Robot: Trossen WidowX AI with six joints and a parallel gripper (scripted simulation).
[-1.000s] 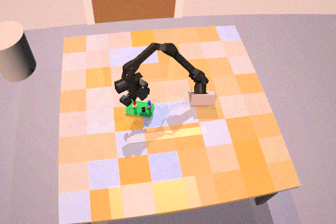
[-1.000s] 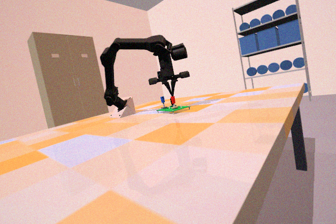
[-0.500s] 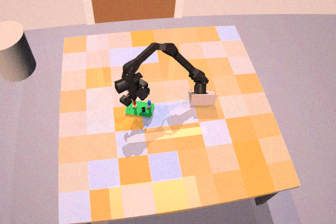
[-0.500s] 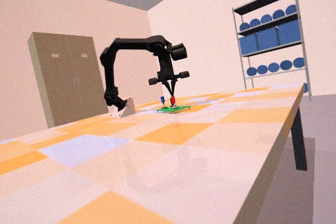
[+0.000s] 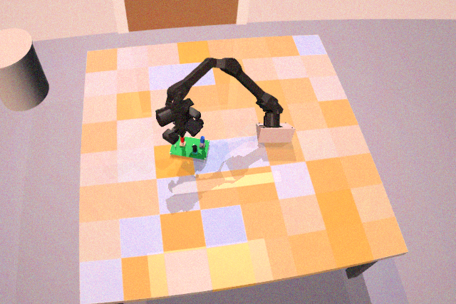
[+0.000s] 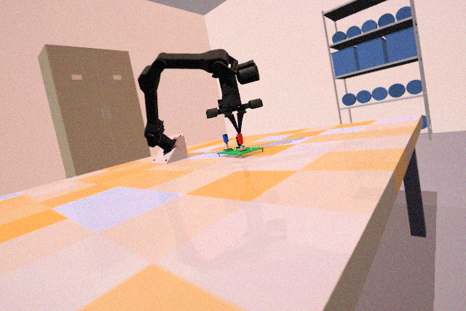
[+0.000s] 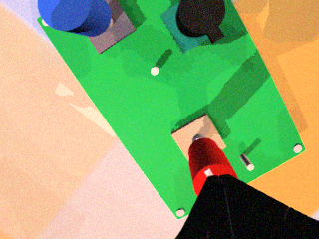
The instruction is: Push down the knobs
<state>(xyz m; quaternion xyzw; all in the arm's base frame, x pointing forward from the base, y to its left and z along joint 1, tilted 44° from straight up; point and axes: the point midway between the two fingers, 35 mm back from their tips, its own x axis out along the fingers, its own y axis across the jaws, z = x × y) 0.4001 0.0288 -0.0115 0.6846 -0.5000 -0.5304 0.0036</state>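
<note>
The red knob is 1 cm below my gripper tip. Round my gripper tip: black knob 5 cm behind, 5 cm to the left, 3 cm below.
</note>
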